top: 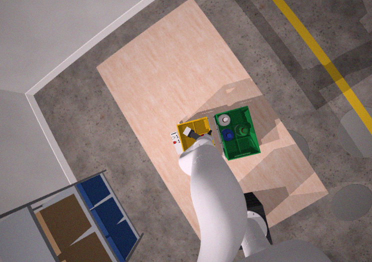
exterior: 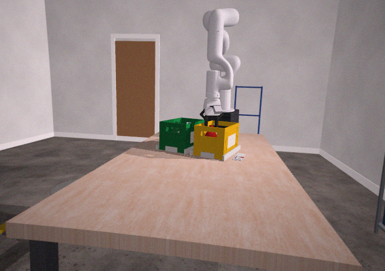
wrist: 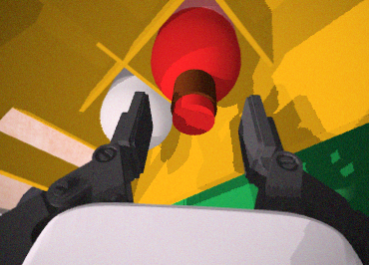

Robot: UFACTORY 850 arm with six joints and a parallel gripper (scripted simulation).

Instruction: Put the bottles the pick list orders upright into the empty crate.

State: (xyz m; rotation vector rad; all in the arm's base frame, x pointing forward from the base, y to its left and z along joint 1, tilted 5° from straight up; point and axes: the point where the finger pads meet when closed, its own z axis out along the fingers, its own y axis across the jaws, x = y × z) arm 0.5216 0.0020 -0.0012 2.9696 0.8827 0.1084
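Now: the red-label bottle 90 mm below my hand. Round my hand: blue-label bottle (140 mm to the right, 90 mm below, 30 mm behind); then yellow crate (90 mm below, 40 mm to the left, 10 mm ahead); then green crate (190 mm to the right, 90 mm below, 40 mm behind).
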